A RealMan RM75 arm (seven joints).
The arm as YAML. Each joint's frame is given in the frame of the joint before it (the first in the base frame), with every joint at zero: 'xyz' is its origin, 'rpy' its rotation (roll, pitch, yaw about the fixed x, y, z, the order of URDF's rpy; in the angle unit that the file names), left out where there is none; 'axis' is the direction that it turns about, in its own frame. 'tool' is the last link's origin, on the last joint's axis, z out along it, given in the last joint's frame.
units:
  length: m
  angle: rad
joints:
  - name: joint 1
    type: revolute
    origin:
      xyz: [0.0, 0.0, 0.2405]
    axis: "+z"
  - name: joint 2
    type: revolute
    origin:
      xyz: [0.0, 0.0, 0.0]
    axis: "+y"
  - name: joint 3
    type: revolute
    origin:
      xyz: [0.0, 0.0, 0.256]
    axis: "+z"
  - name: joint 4
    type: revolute
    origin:
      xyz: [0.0, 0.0, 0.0]
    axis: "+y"
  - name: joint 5
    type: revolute
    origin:
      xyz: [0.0, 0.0, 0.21]
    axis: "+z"
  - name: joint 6
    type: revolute
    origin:
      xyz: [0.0, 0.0, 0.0]
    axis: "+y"
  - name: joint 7
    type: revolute
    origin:
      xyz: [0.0, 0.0, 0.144]
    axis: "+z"
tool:
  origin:
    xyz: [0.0, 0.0, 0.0]
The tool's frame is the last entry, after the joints.
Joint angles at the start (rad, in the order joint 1, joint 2, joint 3, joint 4, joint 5, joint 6, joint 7):
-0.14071 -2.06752 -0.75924 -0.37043 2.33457 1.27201 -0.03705
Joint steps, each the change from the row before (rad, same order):
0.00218 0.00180 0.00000 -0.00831 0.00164 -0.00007 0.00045
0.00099 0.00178 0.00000 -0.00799 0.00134 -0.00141 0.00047
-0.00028 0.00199 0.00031 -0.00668 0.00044 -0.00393 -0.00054
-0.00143 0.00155 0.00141 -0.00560 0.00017 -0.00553 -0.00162
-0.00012 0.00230 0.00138 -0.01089 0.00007 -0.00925 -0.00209
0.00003 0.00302 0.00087 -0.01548 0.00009 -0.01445 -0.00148
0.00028 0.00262 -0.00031 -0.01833 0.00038 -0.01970 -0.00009
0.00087 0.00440 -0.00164 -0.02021 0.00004 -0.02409 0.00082
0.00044 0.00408 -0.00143 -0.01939 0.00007 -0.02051 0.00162
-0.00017 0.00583 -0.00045 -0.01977 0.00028 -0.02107 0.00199
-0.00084 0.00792 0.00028 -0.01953 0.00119 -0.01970 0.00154
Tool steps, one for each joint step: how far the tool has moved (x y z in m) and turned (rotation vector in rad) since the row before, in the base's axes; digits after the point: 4 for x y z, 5 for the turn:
0.0012 0.0002 0.0002 0.00105 -0.00354 -0.00394
0.0012 0.0005 0.0001 0.00027 -0.00321 -0.00377
0.0008 0.0009 0.0000 -0.00155 -0.00292 -0.00193
0.0009 0.0010 -0.0005 -0.00391 -0.00332 -0.00155
0.0013 0.0012 -0.0008 -0.00520 -0.00656 -0.00069
0.0017 0.0017 -0.0011 -0.00724 -0.00799 0.00051
0.0019 0.0020 -0.0017 -0.00938 -0.00834 0.00286
0.0012 0.0022 -0.0013 -0.01045 -0.00661 0.00596
0.0017 0.0021 -0.0010 -0.00840 -0.00595 0.00315
0.0015 0.0023 -0.0006 -0.00957 -0.00373 0.00187
0.0014 0.0024 0.0001 -0.00972 -0.00154 -0.00067

